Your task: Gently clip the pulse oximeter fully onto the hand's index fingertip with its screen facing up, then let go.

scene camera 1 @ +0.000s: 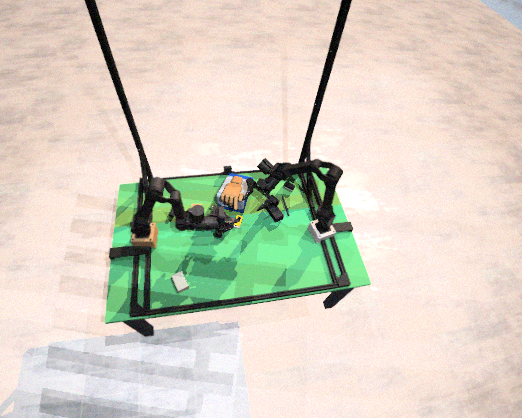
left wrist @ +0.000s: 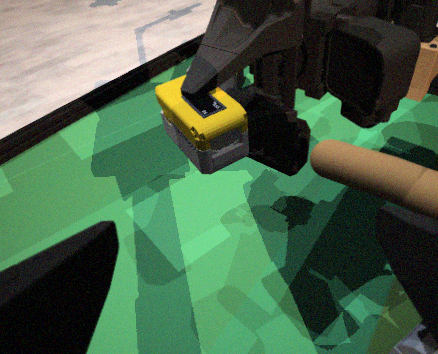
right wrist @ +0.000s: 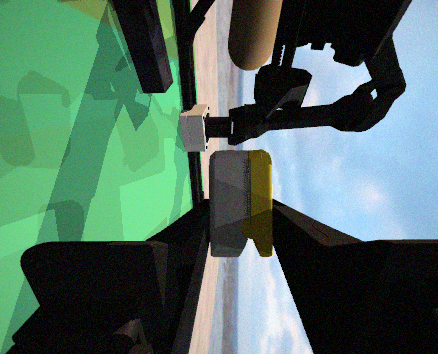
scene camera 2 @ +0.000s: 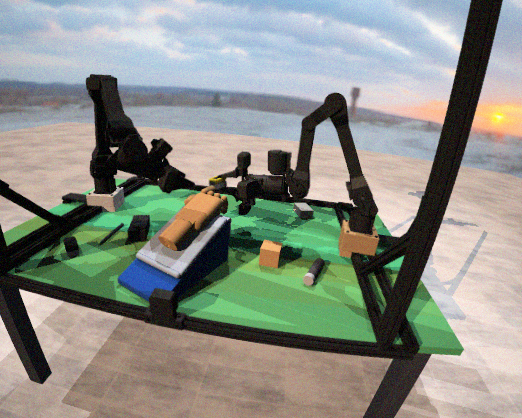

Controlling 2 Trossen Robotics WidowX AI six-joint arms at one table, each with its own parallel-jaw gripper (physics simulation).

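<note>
Pictures show a pulse oximeter, an index fingertip, a grey pad on blue wedge, my left gripper, my right gripper. Left wrist view: left gripper too, right gripper too. Right wrist view: left gripper too.
</note>
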